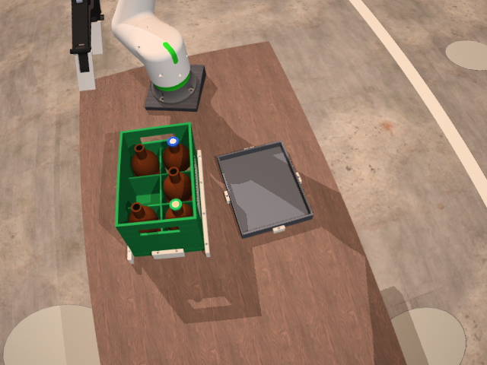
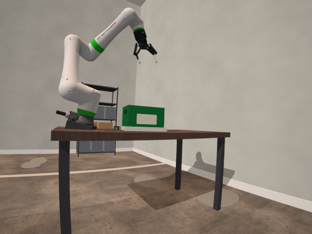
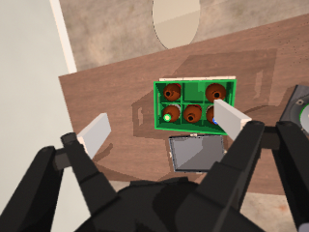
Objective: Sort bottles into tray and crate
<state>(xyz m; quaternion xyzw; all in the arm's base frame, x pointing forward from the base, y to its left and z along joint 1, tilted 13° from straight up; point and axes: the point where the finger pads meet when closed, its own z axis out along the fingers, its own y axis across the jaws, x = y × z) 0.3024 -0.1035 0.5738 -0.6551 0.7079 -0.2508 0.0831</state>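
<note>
My hand is 440 mm above the green crate and 50 mm to the right of it. From my hand the other things lie so: grey tray: 520 mm below, 310 mm to the left, 20 mm ahead; then capped brown bottle: 440 mm below, 90 mm ahead, 80 mm to the left.
</note>
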